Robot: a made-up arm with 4 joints.
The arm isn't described. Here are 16 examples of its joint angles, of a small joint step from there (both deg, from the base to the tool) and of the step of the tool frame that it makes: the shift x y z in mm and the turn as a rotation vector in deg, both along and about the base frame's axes.
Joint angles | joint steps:
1: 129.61 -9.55 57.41 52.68 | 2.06 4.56 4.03 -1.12
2: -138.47 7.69 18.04 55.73 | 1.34 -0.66 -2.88 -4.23
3: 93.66 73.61 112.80 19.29 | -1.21 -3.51 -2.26 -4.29
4: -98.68 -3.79 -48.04 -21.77 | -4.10 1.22 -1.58 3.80
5: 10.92 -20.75 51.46 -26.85 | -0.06 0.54 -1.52 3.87
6: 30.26 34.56 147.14 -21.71 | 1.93 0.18 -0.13 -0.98
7: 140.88 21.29 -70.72 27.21 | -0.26 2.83 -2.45 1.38
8: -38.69 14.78 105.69 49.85 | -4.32 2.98 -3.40 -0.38
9: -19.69 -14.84 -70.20 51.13 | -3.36 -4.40 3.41 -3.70
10: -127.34 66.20 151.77 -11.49 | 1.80 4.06 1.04 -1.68
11: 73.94 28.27 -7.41 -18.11 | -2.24 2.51 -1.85 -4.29
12: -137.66 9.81 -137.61 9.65 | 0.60 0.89 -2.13 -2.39
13: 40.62 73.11 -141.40 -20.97 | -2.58 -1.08 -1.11 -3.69
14: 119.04 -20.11 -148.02 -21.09 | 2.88 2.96 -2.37 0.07
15: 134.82 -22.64 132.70 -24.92 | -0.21 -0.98 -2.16 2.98
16: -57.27 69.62 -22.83 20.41 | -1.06 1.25 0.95 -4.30
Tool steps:
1: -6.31 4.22 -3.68 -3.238 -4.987 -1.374
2: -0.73 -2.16 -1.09 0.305 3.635 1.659
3: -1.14 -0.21 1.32 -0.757 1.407 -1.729
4: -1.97 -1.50 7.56 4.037 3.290 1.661
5: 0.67 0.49 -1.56 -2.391 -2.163 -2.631
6: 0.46 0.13 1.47 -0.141 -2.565 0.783
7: -1.83 1.25 -1.73 1.261 -0.607 -5.117
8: -11.61 1.61 -1.84 -2.969 2.987 4.994
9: -10.99 -3.66 -4.05 1.257 4.538 -9.033
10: -0.31 -0.62 3.21 5.355 -1.599 -1.766
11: 0.12 -0.47 -6.52 -1.301 4.309 -3.685
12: 1.16 2.16 -1.44 2.310 -2.334 2.244
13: -0.81 -1.15 -2.79 1.974 0.152 1.555
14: -7.34 1.37 0.87 0.114 -2.830 -4.434
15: -0.49 -0.14 1.80 1.544 3.897 1.233
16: -3.49 -1.11 2.03 -3.281 1.861 -1.236
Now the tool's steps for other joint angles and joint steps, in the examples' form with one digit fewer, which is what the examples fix.
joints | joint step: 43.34 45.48 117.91 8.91 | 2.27 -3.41 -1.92 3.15
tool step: 3.7 0.5 7.1 5.27 -1.15 -3.70
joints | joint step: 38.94 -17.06 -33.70 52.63 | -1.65 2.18 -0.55 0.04
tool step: -1.6 0.5 -2.8 -2.64 0.62 0.38
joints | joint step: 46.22 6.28 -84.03 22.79 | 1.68 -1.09 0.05 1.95
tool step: 1.0 -0.4 3.1 -0.11 -1.09 1.21
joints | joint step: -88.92 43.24 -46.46 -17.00 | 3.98 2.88 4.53 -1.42
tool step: 1.6 3.5 -5.9 2.44 -2.22 -2.45
